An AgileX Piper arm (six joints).
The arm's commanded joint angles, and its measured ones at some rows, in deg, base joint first. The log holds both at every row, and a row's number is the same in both.
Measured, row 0:
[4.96 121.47 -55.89 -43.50 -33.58 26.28]
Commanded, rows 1 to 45:
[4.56 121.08 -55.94 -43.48 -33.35 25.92]
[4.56 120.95 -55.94 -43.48 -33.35 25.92]
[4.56 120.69 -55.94 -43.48 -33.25 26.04]
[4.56 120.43 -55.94 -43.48 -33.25 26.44]
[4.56 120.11 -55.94 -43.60 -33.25 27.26]
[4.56 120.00 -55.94 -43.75 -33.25 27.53]
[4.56 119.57 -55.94 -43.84 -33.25 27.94]
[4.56 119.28 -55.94 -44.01 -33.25 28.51]
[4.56 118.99 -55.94 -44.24 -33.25 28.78]
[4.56 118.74 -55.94 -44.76 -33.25 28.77]
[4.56 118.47 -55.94 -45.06 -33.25 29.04]
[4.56 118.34 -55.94 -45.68 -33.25 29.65]
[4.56 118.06 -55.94 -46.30 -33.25 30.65]
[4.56 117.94 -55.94 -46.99 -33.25 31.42]
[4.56 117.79 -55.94 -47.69 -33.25 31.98]
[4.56 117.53 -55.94 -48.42 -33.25 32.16]
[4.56 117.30 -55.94 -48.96 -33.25 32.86]
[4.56 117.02 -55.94 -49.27 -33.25 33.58]
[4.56 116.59 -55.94 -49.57 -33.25 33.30]
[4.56 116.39 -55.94 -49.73 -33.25 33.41]
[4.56 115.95 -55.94 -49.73 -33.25 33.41]
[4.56 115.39 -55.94 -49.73 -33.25 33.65]
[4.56 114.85 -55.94 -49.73 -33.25 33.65]
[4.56 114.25 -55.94 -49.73 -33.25 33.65]
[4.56 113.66 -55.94 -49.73 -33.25 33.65]
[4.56 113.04 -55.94 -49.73 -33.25 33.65]
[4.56 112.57 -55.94 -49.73 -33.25 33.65]
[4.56 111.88 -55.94 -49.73 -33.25 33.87]
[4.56 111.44 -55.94 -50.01 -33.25 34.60]
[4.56 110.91 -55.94 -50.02 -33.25 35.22]
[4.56 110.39 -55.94 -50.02 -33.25 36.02]
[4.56 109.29 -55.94 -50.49 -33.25 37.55]
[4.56 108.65 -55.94 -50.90 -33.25 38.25]
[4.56 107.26 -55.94 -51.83 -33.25 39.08]
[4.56 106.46 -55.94 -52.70 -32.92 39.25]
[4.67 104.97 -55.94 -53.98 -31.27 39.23]
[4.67 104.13 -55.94 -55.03 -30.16 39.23]
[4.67 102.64 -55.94 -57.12 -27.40 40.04]
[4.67 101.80 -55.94 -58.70 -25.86 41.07]
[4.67 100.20 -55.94 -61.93 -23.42 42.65]
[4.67 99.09 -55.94 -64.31 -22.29 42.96]
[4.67 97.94 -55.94 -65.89 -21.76 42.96]
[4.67 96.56 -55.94 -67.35 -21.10 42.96]
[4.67 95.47 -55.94 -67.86 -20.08 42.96]
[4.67 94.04 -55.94 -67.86 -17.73 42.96]
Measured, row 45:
[4.96 97.98 -55.89 -65.55 -21.78 42.45]
